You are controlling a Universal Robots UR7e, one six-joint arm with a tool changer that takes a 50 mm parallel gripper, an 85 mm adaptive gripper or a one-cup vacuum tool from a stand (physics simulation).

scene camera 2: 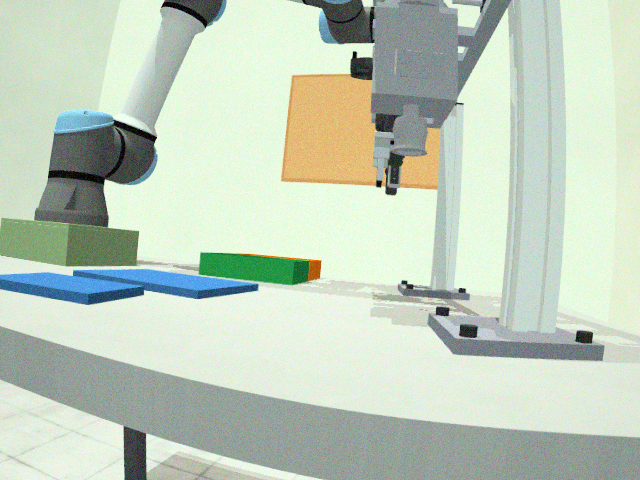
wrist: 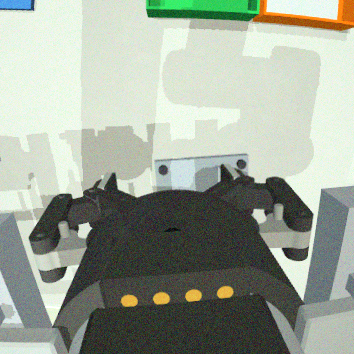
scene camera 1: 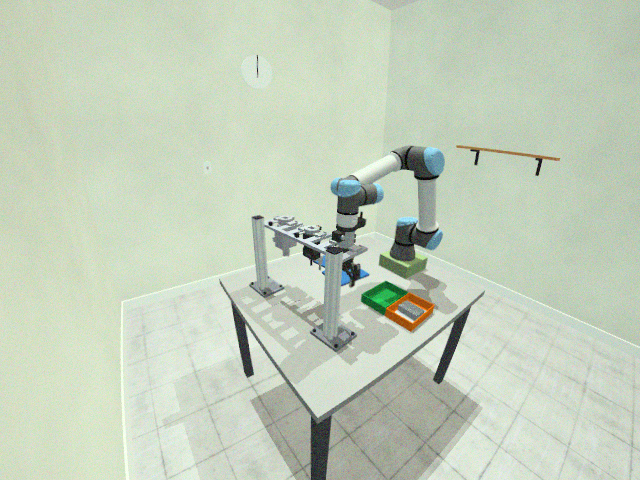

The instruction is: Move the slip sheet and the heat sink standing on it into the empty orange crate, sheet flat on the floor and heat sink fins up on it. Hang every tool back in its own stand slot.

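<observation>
The orange crate stands against the green one. The white slip sheet lies on its floor. The grey heat sink stands on the sheet, fins up as far as I can see; it is outside the wrist view. My gripper, the black adaptive one, is on the arm at the near end slot of the tool stand, high above the table. Its fingers are spread and empty. Whether it is fully seated is hidden. The vacuum tool and the 50 mm gripper hang in other slots.
The green crate adjoins the orange one. Two blue plates lie beyond the stand. Stand arms flank my gripper closely in the wrist view. A stand post foot shows below.
</observation>
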